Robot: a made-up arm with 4 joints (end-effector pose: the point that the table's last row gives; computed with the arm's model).
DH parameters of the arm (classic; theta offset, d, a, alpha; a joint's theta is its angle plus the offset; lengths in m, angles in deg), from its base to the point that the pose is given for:
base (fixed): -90 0.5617 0.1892 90
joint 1: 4.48 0 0.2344 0
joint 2: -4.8 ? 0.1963 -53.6
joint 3: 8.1 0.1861 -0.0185 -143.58
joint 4: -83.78 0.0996 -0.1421 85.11
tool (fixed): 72.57 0.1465 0 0
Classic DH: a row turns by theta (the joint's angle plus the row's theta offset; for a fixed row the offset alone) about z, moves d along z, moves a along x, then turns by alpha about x.
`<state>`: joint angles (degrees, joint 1 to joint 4).
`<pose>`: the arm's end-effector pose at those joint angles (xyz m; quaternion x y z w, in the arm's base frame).
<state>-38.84 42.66 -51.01 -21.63</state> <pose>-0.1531 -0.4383 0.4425 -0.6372 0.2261 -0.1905 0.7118</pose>
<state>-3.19 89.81 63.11 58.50</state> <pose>-0.3899 -0.4070 0.5796 -0.9457 0.1769 0.2368 0.1356</pose>
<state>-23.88 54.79 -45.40 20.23</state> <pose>-0.1013 -0.3754 0.6161 -0.5533 0.1519 -0.3173 0.7550</pose>
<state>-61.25 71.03 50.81 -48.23</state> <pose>-0.2281 -0.5878 0.3439 -0.8908 -0.3835 0.2437 0.0032</pose>
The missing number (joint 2, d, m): 0.1805
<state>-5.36 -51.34 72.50 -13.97</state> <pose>-0.3034 -0.4759 0.3124 -0.6312 -0.4991 0.0936 0.5863</pose>
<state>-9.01 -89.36 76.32 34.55</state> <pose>-0.4064 -0.3492 0.4347 -0.0746 -0.4048 0.0958 0.9063</pose>
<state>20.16 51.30 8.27 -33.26</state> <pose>-0.2570 -0.5230 0.7669 0.9769 0.0592 -0.1340 0.1557</pose>
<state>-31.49 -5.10 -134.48 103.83</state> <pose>-0.3400 -0.8257 0.3074 -0.7590 -0.2812 0.5873 0.0048</pose>
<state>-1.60 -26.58 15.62 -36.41</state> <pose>-0.2593 -0.5293 0.4207 -0.7816 -0.1968 0.0573 0.5891</pose>
